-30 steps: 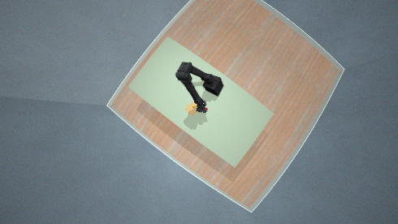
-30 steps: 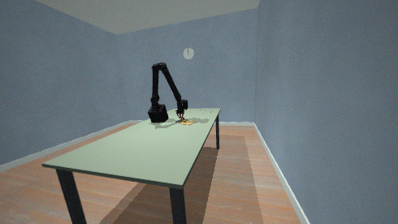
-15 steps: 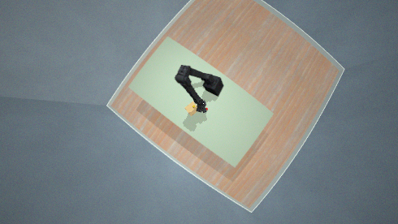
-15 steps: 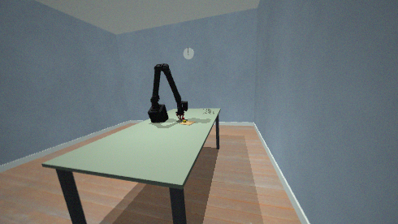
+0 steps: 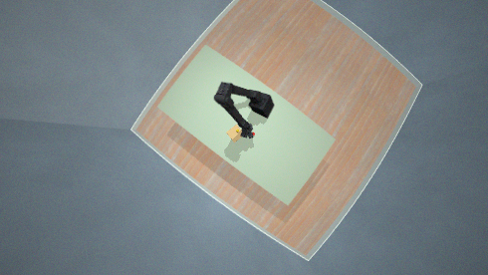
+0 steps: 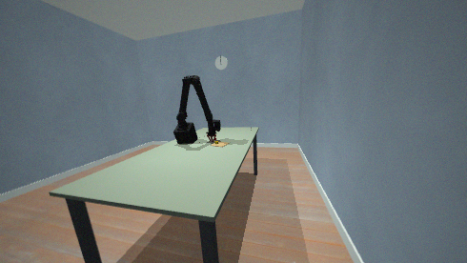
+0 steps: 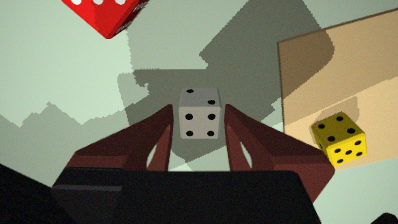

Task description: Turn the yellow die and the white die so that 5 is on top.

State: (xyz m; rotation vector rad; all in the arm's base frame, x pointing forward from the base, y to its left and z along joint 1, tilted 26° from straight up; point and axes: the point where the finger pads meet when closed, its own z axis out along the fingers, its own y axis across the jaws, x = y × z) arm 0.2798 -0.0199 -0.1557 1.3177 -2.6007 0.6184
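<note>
My gripper is now right at the white die. From my hand the other things lie so: tan mat 110 mm ahead, 80 mm to the right, 10 mm below; red die 80 mm to the left, 10 mm ahead; yellow die 70 mm to the right, 70 mm ahead.
</note>
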